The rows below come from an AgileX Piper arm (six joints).
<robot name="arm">
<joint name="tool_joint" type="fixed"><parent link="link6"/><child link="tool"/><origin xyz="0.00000 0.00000 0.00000" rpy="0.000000 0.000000 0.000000"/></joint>
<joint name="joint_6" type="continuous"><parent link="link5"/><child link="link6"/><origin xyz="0.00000 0.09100 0.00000" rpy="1.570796 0.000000 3.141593"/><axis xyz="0 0 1"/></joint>
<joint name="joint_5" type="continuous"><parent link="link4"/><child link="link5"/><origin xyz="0.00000 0.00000 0.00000" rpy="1.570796 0.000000 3.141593"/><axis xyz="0 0 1"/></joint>
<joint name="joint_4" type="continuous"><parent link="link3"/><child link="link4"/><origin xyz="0.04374 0.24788 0.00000" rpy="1.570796 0.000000 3.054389"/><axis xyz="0 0 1"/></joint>
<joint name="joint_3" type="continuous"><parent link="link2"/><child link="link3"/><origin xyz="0.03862 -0.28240 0.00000" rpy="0.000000 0.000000 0.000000"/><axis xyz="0 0 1"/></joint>
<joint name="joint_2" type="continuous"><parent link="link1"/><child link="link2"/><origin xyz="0.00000 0.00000 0.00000" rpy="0.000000 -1.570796 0.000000"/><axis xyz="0 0 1"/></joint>
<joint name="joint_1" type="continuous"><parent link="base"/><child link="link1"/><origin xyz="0.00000 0.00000 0.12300" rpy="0.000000 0.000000 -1.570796"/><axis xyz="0 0 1"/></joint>
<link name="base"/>
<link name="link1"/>
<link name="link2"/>
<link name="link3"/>
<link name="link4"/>
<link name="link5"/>
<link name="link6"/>
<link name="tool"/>
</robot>
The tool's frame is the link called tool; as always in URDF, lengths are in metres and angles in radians. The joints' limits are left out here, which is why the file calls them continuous.
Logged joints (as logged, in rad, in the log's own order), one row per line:
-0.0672, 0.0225, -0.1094, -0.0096, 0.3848, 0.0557
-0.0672, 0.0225, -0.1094, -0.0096, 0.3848, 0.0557
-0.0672, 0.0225, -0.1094, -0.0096, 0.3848, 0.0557
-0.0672, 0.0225, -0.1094, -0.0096, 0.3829, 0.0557
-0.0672, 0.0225, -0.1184, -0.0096, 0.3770, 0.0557
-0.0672, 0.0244, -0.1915, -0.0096, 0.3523, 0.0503
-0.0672, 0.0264, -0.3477, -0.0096, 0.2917, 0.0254
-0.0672, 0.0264, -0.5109, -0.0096, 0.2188, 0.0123
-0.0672, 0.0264, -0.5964, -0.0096, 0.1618, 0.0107
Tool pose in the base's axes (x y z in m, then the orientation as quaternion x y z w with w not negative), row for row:
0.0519, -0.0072, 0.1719, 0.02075, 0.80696, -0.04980, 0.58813
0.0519, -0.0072, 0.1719, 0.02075, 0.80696, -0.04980, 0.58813
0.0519, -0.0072, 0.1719, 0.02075, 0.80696, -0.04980, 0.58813
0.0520, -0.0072, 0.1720, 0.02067, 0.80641, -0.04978, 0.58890
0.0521, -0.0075, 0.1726, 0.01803, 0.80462, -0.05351, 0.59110
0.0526, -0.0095, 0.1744, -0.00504, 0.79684, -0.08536, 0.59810
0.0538, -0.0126, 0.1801, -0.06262, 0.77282, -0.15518, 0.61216
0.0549, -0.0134, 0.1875, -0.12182, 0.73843, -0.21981, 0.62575
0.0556, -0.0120, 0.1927, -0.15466, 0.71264, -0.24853, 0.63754
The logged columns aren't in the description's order. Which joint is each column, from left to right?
Columns, left to right: joint_1, joint_3, joint_4, joint_2, joint_5, joint_6.
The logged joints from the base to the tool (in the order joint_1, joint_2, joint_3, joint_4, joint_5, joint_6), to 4 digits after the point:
-0.0672, -0.0096, 0.0225, -0.1094, 0.3848, 0.0557
-0.0672, -0.0096, 0.0225, -0.1094, 0.3848, 0.0557
-0.0672, -0.0096, 0.0225, -0.1094, 0.3848, 0.0557
-0.0672, -0.0096, 0.0225, -0.1094, 0.3829, 0.0557
-0.0672, -0.0096, 0.0225, -0.1184, 0.3770, 0.0557
-0.0672, -0.0096, 0.0244, -0.1915, 0.3523, 0.0503
-0.0672, -0.0096, 0.0264, -0.3477, 0.2917, 0.0254
-0.0672, -0.0096, 0.0264, -0.5109, 0.2188, 0.0123
-0.0672, -0.0096, 0.0264, -0.5964, 0.1618, 0.0107

